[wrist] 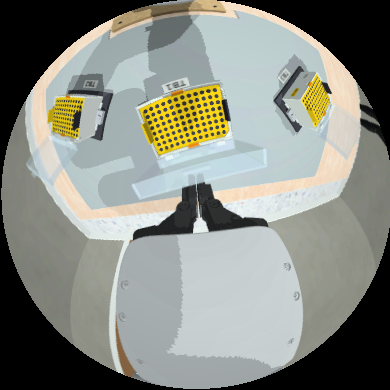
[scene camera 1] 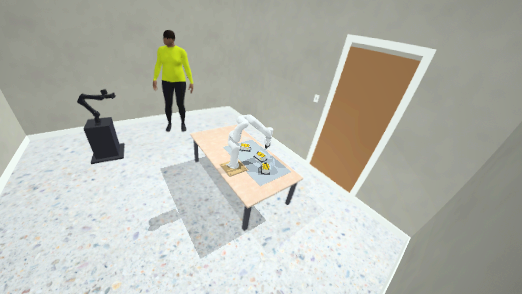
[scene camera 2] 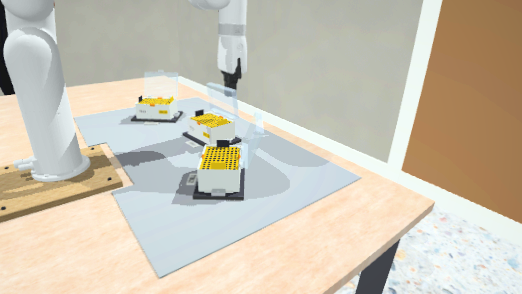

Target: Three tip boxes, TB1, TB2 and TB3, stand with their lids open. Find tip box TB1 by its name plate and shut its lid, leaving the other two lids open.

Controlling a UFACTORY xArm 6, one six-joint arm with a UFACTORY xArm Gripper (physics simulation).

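Frame: origin at the arm's base, x back, y right, z up, level; metres.
Seen in the pictures: gripper, fingertip midpoint: (wrist: 195, 183) (scene camera 1: 265, 149) (scene camera 2: 230, 96); arm's base at its link origin: (scene camera 1: 233, 165) (scene camera 2: 62, 168).
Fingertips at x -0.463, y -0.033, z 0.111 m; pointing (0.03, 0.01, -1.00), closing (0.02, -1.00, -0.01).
Note:
Pixels of each thing's top centre, then the offset from my fingertips to it. Level surfaces: height alone.
- Tip box TB1 at its top centre: (wrist: 185, 119) (scene camera 2: 210, 114) (scene camera 1: 261, 153) dx +0.069, dy +0.008, dz -0.046 m
- TB2 at its top centre: (scene camera 2: 215, 153) (wrist: 62, 111) dx +0.153, dy +0.234, dz -0.055 m
- TB3 at its top centre: (wrist: 318, 95) (scene camera 2: 154, 100) (scene camera 1: 245, 145) dx +0.169, dy -0.247, dz -0.055 m
- grey-blue mat at its surface level: dz -0.121 m
- wooden table at its surface level: dz -0.124 m
Tip box TB1 (scene camera 1: 260, 156) (scene camera 2: 212, 132) (wrist: 185, 120), white with a yellow perforated top, is the middle box; its name plate (wrist: 176, 84) reads TB1. Its clear lid (scene camera 2: 216, 95) (wrist: 225, 162) stands open on the side away from the robot base. TB2 (scene camera 1: 265, 168) (scene camera 2: 219, 179) (wrist: 90, 118) is nearest in scene camera 2, and TB3 (scene camera 1: 245, 147) (scene camera 2: 150, 111) (wrist: 315, 100) is farthest; their lids are open too. My gripper (scene camera 1: 268, 146) (scene camera 2: 230, 93) (wrist: 195, 183) is shut and empty, fingers down, at the outer side of TB1's lid. Whether it touches the lid is unclear.
The boxes stand on a grey-blue mat (scene camera 1: 262, 177) (scene camera 2: 165, 250) (wrist: 125, 45) on a wooden table (scene camera 1: 215, 142) (scene camera 2: 390, 205). The robot's base board (scene camera 2: 100, 175) is at the mat's inner side. A person (scene camera 1: 172, 65) and a black arm on a pedestal (scene camera 1: 102, 137) stand beyond the table.

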